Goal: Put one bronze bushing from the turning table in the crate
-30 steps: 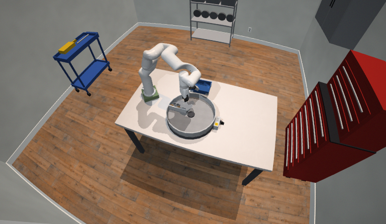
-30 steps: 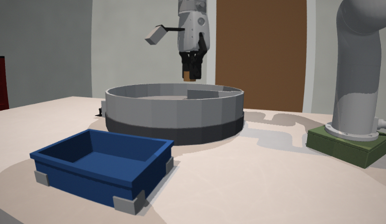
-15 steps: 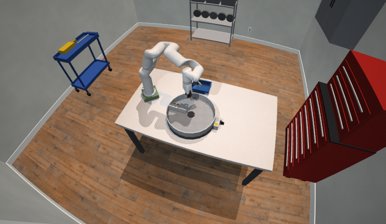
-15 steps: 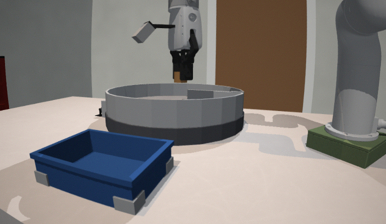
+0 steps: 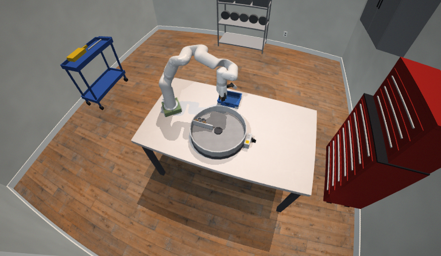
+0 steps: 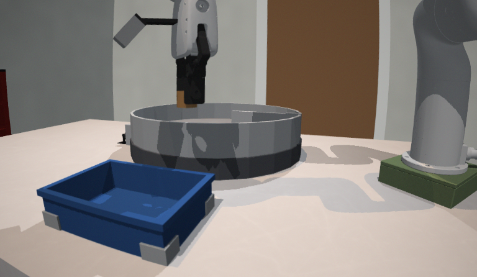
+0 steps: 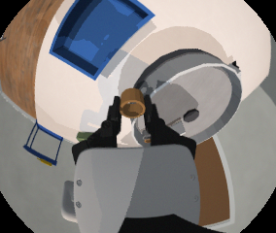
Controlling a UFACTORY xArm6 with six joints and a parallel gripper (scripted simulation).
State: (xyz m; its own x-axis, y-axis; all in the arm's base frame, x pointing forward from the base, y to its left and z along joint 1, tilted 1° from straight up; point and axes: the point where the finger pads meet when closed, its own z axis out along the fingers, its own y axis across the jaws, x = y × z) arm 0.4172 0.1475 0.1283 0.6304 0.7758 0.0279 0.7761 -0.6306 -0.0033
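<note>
My hand is 14 cm to the right of the blue crate, 14 cm above it and 1 cm short of it. The rest, counted from my hand: turning table disc (24 cm to the right, 11 cm below, 7 cm ahead).
</note>
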